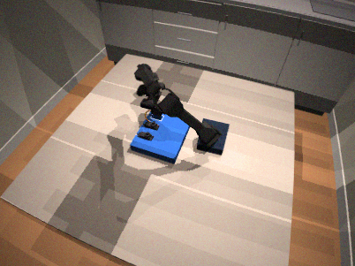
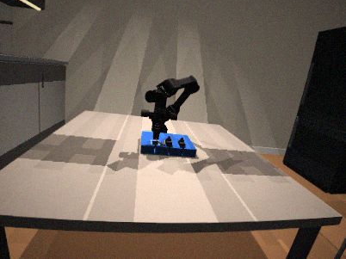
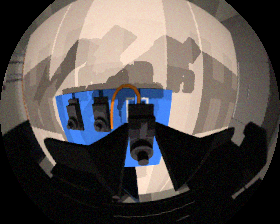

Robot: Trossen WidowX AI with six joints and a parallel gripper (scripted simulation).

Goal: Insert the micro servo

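My gripper tip is now 13 cm past the blue deck, 10 cm above it and 6 cm to the right of it.
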